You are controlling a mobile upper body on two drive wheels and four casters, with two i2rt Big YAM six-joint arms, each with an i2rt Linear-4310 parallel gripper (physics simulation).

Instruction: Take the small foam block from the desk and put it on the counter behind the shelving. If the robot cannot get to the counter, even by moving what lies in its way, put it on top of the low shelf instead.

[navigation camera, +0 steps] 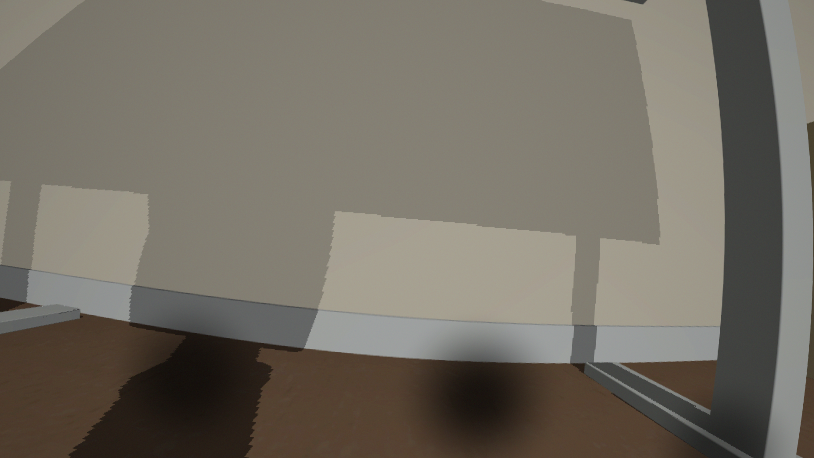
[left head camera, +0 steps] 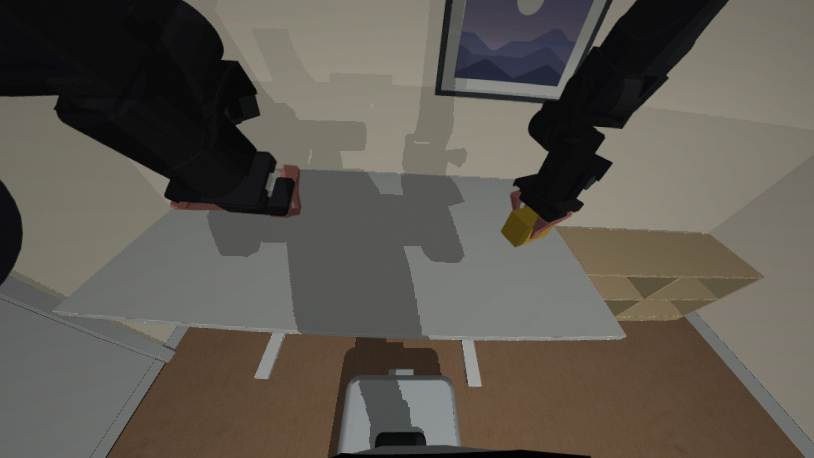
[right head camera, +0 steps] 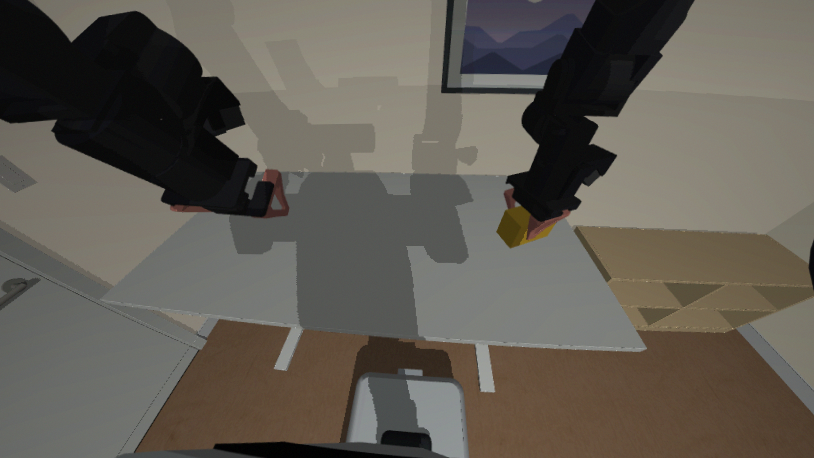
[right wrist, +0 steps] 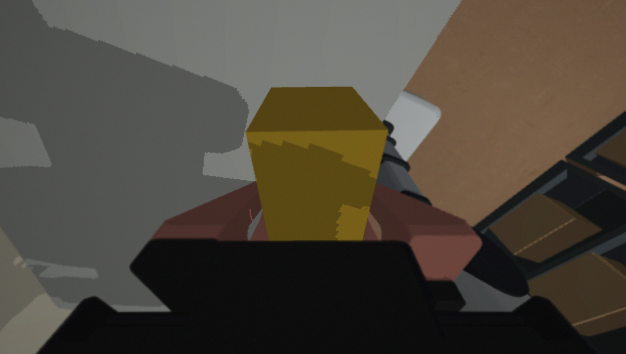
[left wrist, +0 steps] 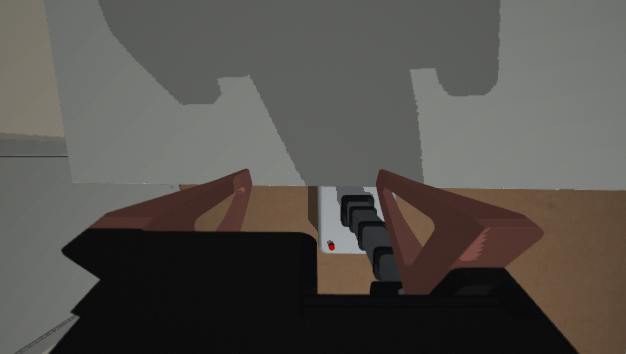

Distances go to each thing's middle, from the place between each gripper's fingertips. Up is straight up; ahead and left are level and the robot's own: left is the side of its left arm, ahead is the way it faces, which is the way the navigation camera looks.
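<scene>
From my right hand, the yellow foam block (right head camera: 513,227) is 10 mm to the right and 20 mm above. The framed picture (left head camera: 529,58) is 140 mm to the right of my right hand, 670 mm ahead of it and, what is more, 320 mm above it.
My left hand, meanwhile, is 60 mm short of the yellow foam block, 470 mm to the left of it and 70 mm above it. Counting from my left hand, I find the framed picture 600 mm to the right, 730 mm ahead and 240 mm above.
</scene>
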